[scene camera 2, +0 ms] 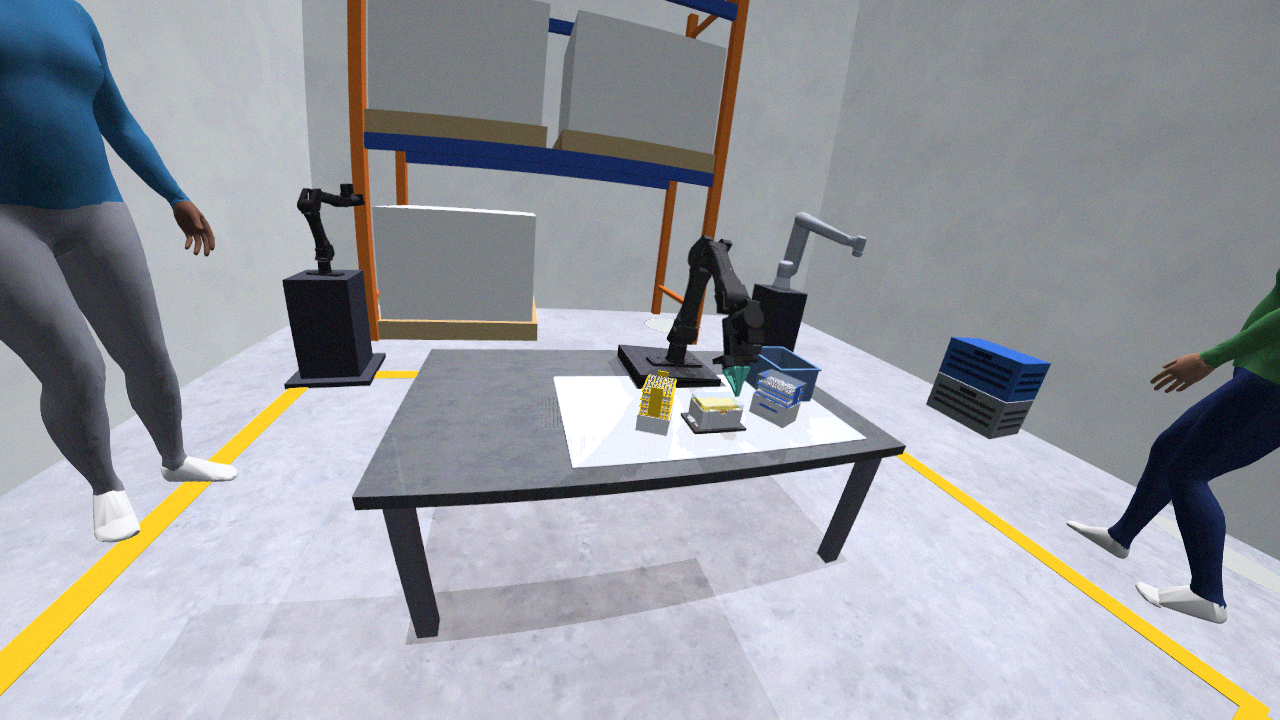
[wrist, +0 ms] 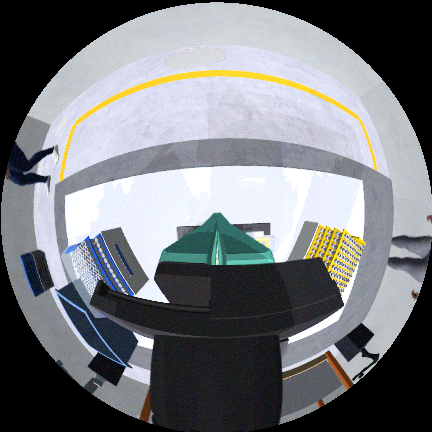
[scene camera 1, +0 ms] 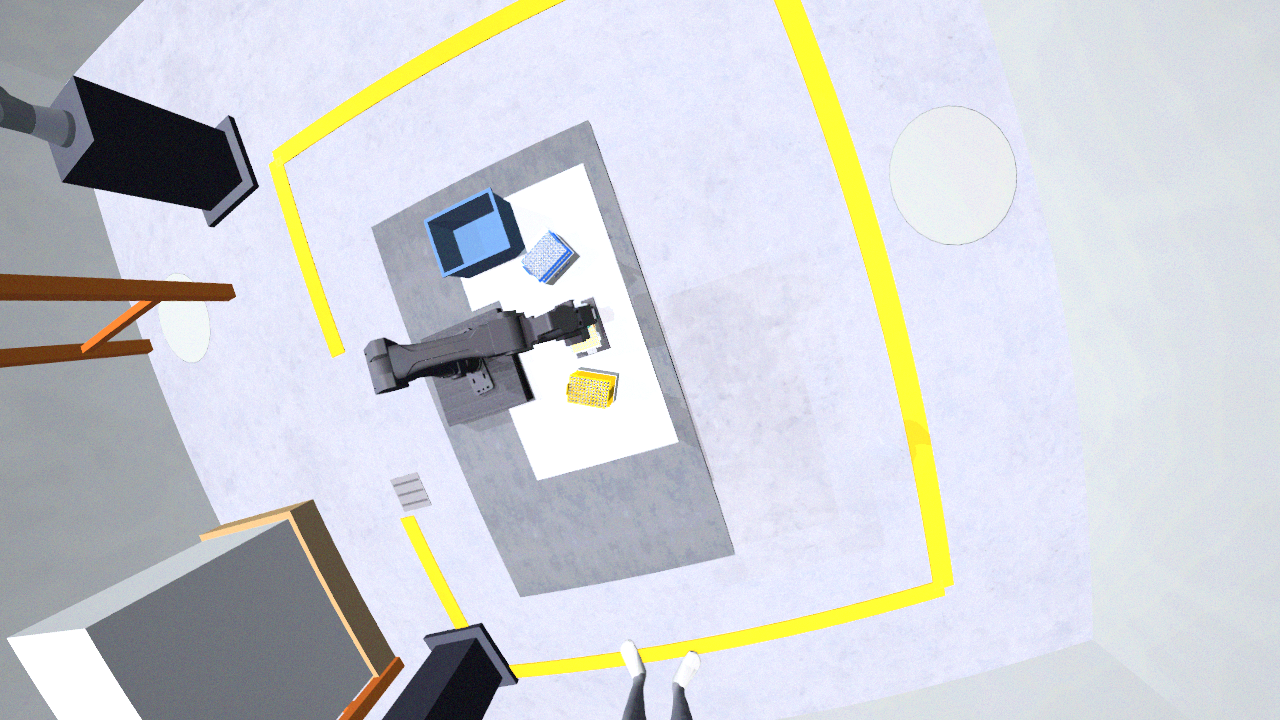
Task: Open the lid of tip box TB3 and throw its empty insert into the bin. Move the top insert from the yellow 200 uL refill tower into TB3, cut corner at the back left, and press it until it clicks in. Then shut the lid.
Scene:
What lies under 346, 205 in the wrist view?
A grey table.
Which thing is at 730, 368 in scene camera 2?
My gripper.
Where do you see a clear lid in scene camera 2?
707, 400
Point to a blue bin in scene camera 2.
780, 359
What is my gripper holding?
Nothing.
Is my gripper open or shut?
Shut.

